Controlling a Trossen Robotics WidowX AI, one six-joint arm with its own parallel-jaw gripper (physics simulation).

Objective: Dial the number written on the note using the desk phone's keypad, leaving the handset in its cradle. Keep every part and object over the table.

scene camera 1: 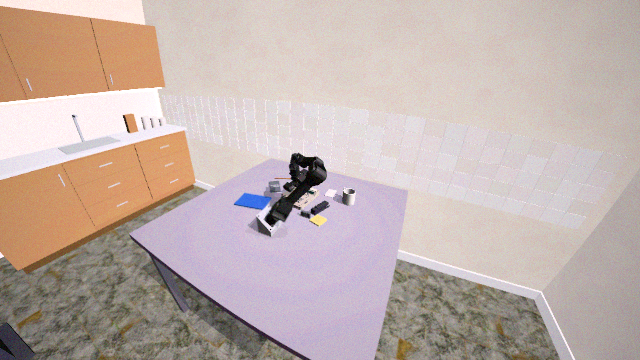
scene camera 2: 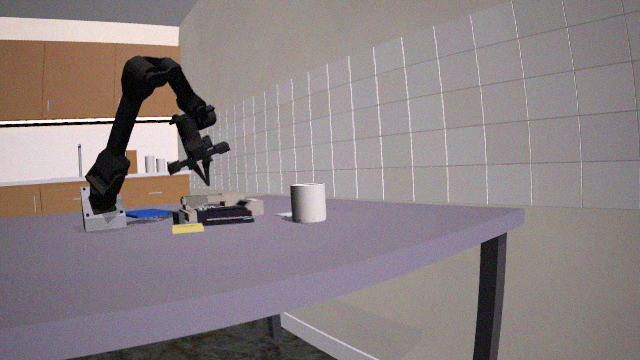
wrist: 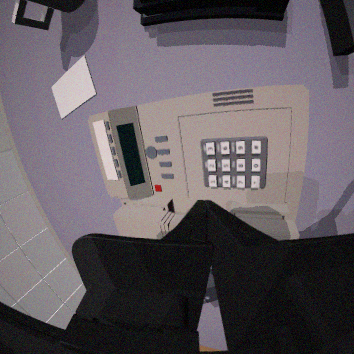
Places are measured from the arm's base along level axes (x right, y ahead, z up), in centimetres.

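Pixels of known places: gripper, fingertip midpoint: [scene camera 2: 208, 185] [wrist: 202, 206]; arm's base, link origin: [scene camera 1: 270, 219] [scene camera 2: 102, 203].
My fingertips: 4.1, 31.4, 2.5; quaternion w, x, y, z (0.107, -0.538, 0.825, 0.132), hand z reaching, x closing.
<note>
Ahead of a thing's pixels: the offset from my fingertips to its top centre, as dx, dy, dz. "spot": to the spot under its first point.
The beige desk phone @[-0.5, +3.3, -4.7] [scene camera 1: 309, 199] [wrist: 195, 103] lies on the table. Its keypad @[+0.1, -2.2, -5.9] [wrist: 240, 165] of white keys shows in the wrist view, right of the dark display. A beige handset @[spot: -2.3, +9.3, -3.0] [wrist: 137, 220] appears to rest along the phone's far side, mostly hidden by my fingers. My gripper [scene camera 2: 207, 184] [wrist: 202, 206] is shut and empty, with its tips above the phone. In the wrist view the tips lie beside the keypad's lower left corner. A yellow note @[+17.7, -16.0, -8.0] [scene camera 1: 318, 220] [scene camera 2: 188, 228] lies near the arm base; its writing cannot be read in these views.
A black block-like object @[+16.0, -4.6, -4.9] [scene camera 1: 320, 207] [scene camera 2: 227, 215] [wrist: 212, 11] lies beside the phone, with a smaller dark object @[+9.7, -14.6, -5.4] [scene camera 1: 305, 214] [wrist: 339, 27] near it. A white paper @[+17.6, +17.3, -8.8] [scene camera 1: 331, 193] [wrist: 74, 89], a mug @[+30.3, +10.7, -0.3] [scene camera 1: 349, 197] [scene camera 2: 308, 202], a blue book @[-27.9, -11.2, -8.2] [scene camera 1: 252, 201] [scene camera 2: 150, 213] and a grey device @[-23.6, +11.8, -8.1] [scene camera 1: 274, 187] stand around it.
</note>
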